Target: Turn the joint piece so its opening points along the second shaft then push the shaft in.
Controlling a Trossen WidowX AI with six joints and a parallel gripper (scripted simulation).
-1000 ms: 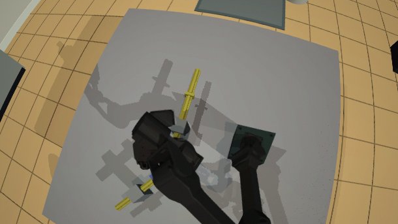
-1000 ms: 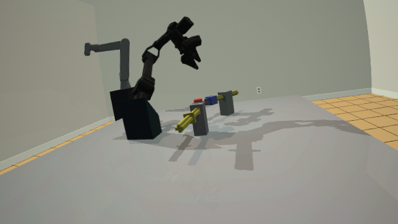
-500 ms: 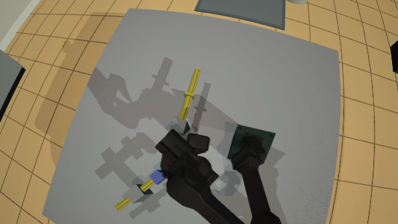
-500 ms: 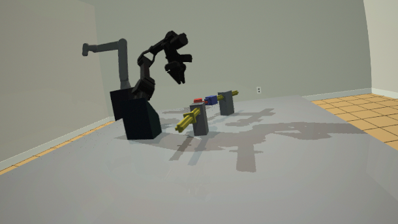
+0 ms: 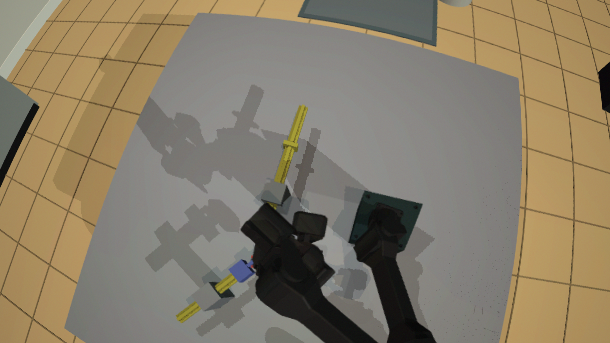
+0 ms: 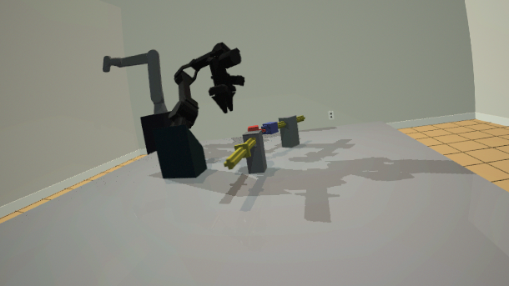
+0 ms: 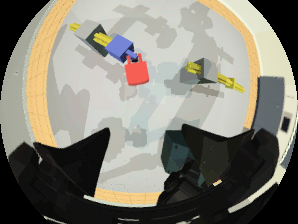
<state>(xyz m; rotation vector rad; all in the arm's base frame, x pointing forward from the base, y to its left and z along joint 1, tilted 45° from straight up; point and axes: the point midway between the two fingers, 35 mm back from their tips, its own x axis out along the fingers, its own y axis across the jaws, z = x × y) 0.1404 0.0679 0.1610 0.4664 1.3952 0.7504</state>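
The red joint piece is 8 cm ahead of my gripper tip, 3 cm to the left of it and 9 cm below it.
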